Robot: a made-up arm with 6 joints.
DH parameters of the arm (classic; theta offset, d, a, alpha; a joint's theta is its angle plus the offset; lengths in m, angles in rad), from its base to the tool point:
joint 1: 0 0.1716 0 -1.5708
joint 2: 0.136 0 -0.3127 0
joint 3: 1.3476 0 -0.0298 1.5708
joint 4: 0 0.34 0 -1.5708
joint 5: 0 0 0.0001 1.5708
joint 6: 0 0.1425 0 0
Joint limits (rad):
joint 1: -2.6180..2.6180
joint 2: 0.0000..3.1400
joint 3: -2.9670..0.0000
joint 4: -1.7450..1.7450
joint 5: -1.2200..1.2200
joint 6: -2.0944..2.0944
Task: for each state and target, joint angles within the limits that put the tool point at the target. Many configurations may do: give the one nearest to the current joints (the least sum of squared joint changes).
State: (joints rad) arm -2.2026 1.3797 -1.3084 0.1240 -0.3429 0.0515
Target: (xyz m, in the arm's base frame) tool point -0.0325 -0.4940 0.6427
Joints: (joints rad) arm -1.6301 1.5734 -1.6595 0.0618 -0.3693 0.0515
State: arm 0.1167 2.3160 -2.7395 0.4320 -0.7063 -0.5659
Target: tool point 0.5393 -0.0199 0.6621
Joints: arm 0.0717 2.4548 -2.8961 0.4662 -1.1523 -0.5659
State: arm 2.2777 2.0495 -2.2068 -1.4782 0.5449 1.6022
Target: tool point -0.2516 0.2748 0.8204
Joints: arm 2.5172 1.6096 -2.3046 -1.4815 0.5631 1.6022
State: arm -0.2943 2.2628 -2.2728 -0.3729 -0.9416 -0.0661
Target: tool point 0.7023 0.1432 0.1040
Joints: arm 0.1301 2.7016 -1.9492 -0.4686 -0.9127 -0.0661
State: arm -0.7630 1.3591 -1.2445 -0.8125 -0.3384 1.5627
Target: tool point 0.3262 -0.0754 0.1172
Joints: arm -0.3415 1.5167 -0.4322 -0.9131 -0.3462 1.5627
